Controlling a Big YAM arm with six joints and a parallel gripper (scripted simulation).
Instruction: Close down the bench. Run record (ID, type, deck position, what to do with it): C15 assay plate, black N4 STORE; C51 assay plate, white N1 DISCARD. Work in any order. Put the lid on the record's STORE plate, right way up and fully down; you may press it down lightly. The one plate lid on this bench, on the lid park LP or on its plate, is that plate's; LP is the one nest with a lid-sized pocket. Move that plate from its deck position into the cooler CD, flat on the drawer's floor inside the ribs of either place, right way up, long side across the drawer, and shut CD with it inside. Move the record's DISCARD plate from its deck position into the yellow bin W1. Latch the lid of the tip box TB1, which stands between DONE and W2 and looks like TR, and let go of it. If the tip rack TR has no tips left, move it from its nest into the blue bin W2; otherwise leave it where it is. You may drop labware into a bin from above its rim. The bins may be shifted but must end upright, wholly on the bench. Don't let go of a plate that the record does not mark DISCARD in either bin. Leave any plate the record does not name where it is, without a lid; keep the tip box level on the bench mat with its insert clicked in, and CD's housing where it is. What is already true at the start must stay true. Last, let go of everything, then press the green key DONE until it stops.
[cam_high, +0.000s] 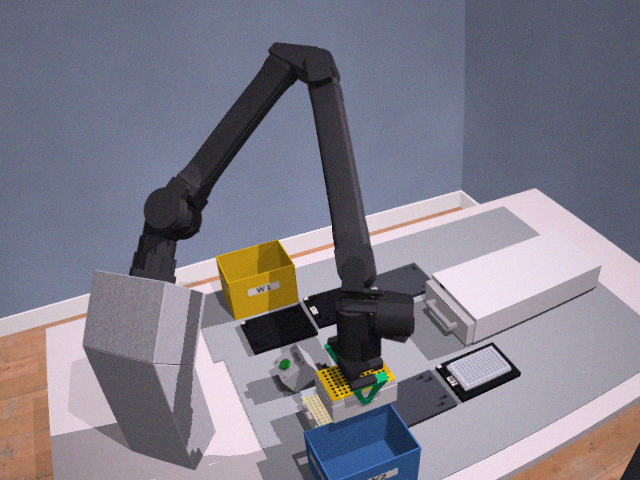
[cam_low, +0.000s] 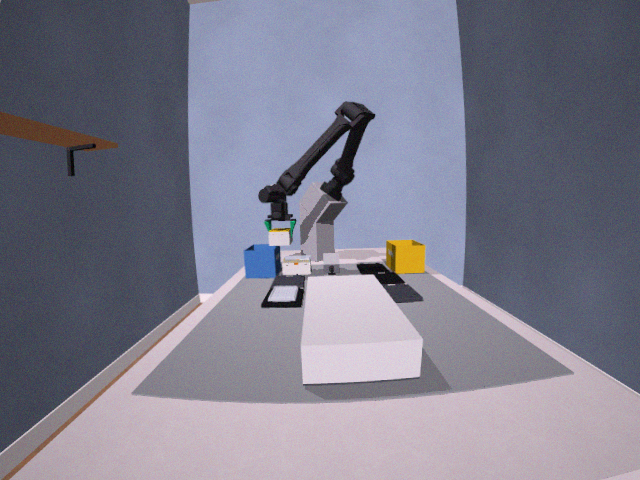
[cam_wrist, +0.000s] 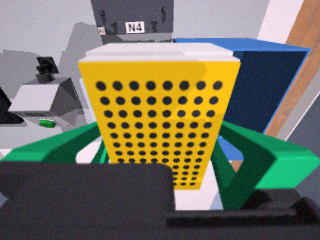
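Right now the green key DONE is 190 mm to the left of my hand, 120 mm behind it and 100 mm below it. Round my hand: blue bin W2: 130 mm below, 90 mm to the right, 10 mm behind; tip box TB1: 130 mm below, 50 mm to the left, 50 mm behind; tip rack TR: 10 mm to the right, 10 mm behind, 10 mm above.
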